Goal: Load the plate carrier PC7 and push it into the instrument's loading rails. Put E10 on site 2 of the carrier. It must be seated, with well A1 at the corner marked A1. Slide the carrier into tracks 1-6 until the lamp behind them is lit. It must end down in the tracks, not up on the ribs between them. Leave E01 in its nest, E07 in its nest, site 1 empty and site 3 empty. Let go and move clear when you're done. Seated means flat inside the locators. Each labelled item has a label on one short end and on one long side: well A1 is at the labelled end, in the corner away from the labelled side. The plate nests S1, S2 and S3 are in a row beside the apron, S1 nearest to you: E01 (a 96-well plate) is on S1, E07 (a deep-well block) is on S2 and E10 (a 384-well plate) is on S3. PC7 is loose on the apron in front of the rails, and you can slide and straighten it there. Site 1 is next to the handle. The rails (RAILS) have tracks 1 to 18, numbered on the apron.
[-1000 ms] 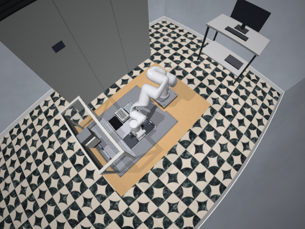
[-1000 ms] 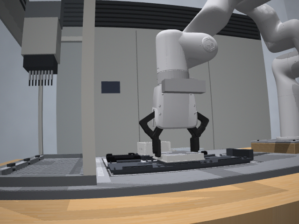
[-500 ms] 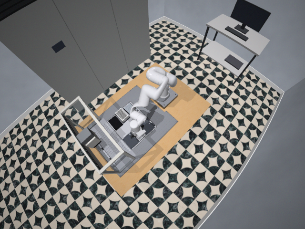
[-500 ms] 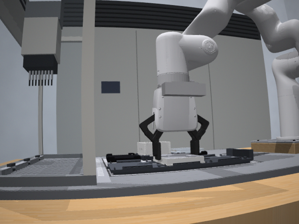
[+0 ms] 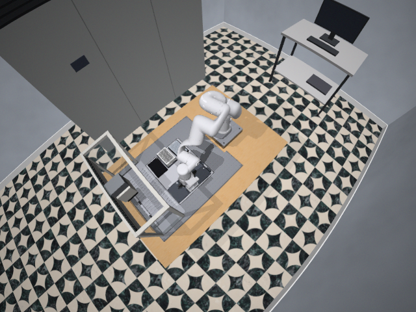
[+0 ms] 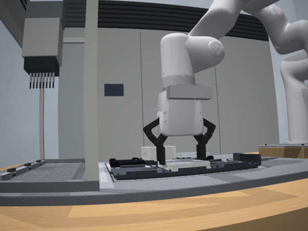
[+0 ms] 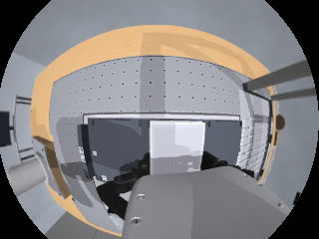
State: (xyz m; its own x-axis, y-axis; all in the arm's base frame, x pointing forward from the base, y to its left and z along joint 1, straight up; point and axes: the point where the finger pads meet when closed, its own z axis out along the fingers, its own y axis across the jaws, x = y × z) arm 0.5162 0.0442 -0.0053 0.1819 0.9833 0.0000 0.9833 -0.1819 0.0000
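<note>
My gripper is now 10 mm past the carrier PC7 and 10 mm above it. From my hand the other things lie so: plate E01: 160 mm behind, 230 mm to the right, 10 mm below; then black plate nest: 50 mm ahead, 270 mm to the right, 20 mm below; then instrument frame post: 220 mm ahead, 110 mm to the left, 220 mm above.
</note>
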